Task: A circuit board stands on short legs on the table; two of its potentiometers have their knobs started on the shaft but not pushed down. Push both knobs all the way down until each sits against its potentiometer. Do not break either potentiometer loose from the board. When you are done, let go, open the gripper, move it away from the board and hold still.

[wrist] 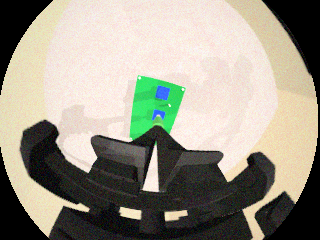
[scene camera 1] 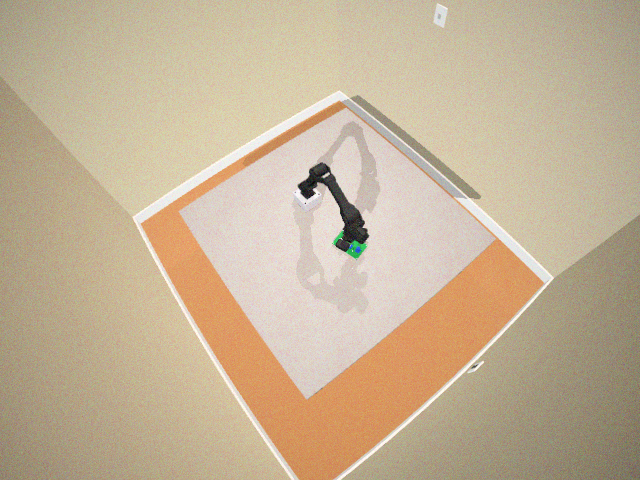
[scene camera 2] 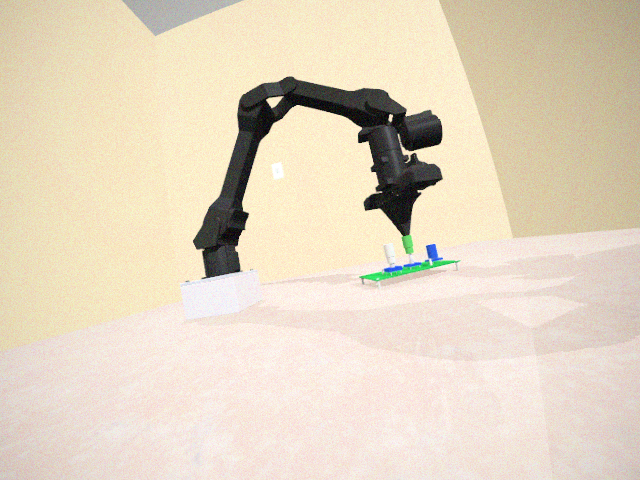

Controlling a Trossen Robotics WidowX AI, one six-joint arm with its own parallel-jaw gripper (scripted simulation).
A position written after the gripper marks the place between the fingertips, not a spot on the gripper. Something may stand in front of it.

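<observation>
The gripper [scene camera 2: 406, 235] is visible. The wrist view shows the gripper [wrist: 157, 128] as well.
</observation>
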